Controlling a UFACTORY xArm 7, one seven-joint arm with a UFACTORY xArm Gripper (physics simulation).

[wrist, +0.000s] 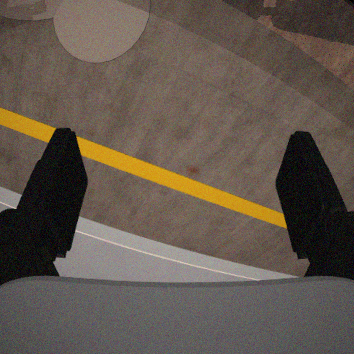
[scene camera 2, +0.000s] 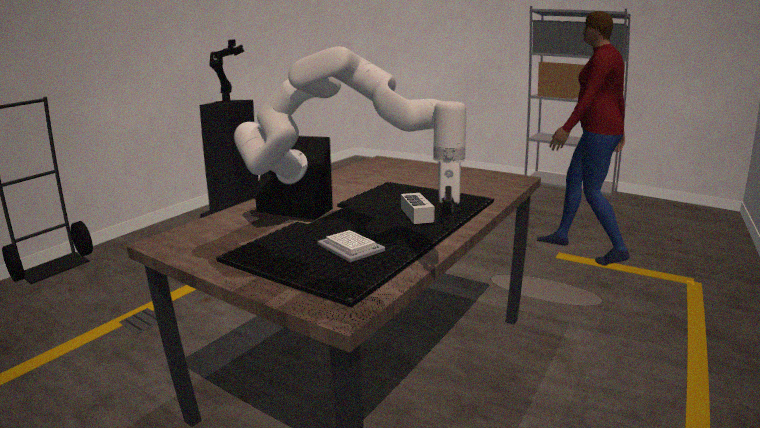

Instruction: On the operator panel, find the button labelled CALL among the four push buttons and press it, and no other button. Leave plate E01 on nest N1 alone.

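Frame: origin at the arm's base, x right, y ahead, z up, level; centimetres.
Seen in the pictures: gripper, fingertip midpoint: (wrist: 182, 154) (scene camera 2: 446, 224); arm's base, origin of the base link: (scene camera 2: 291, 167).
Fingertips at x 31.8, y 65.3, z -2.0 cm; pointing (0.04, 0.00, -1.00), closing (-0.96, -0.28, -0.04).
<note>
Pixels of each thing's top centre, then the offset from my fingertips to it. Level surfaces: height alone.
- operator panel, middle of its top: (scene camera 2: 416, 199) dx -39.1, dy -21.3, dz -7.3 cm
- black mat, its level: dz -12.9 cm
- Plate E01, middle of its top: (scene camera 2: 350, 239) dx -5.4, dy -29.3, dz -10.3 cm
- nest N1, middle of its top: (scene camera 2: 350, 242) dx -5.4, dy -29.3, dz -11.2 cm
- wooden table, its level: dz -14.1 cm
The operator panel (scene camera 2: 421, 211) is a small white box on the black mat (scene camera 2: 287, 263), with dark buttons or labels on its top; these are too small to read, so CALL cannot be told apart. My gripper (scene camera 2: 447, 208) (wrist: 182, 154) points down, just right of the panel in the scene view, where its fingers overlap in line. In the wrist view the two black fingers stand wide apart with nothing between them: open. Plate E01 (scene camera 2: 351, 240) lies on nest N1 (scene camera 2: 349, 257), nearer the scene camera. The panel and plate do not show in the wrist view.
The wooden table (scene camera 2: 175, 239) carries the mat and a black box (scene camera 2: 313, 175) beside the arm's base. A person (scene camera 2: 603, 90) stands beyond the table's right end, before a shelf rack (scene camera 2: 558, 12). The wrist view shows floor, a yellow line (wrist: 170, 176) and a table part at upper right.
</note>
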